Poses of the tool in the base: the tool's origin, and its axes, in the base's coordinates. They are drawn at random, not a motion.
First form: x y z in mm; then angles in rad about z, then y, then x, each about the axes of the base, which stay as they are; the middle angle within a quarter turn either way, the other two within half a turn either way.
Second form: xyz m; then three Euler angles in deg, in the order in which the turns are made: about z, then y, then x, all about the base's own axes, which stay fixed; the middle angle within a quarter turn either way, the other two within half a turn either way. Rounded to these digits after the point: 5 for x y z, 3 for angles.
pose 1, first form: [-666.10 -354.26 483.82 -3.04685 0.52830 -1.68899]
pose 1, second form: [-0.66610 -0.35426 0.48382 -174.572 30.269 -96.772]
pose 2, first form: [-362.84 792.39 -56.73 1.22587 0.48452 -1.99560]
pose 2, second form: [-0.36284 0.79239 -0.05673 70.237 27.761 -114.339]
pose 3, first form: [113.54 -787.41 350.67 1.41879 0.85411 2.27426]
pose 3, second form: [0.11354 -0.78741 0.35067 81.291 48.937 130.305]
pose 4, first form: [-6.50 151.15 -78.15 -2.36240 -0.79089 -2.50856]
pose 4, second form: [-0.00650 0.15115 -0.07815 -135.356 -45.315 -143.730]
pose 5, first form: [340.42 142.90 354.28 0.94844 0.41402 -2.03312]
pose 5, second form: [0.34042 0.14290 0.35428 54.342 23.722 -116.489]
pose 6, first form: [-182.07 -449.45 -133.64 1.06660 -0.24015 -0.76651]
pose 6, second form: [-0.18207 -0.44945 -0.13364 61.112 -13.760 -43.918]
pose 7, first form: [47.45 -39.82 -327.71 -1.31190 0.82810 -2.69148]
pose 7, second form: [0.04745 -0.03982 -0.32771 -75.166 47.447 -154.210]
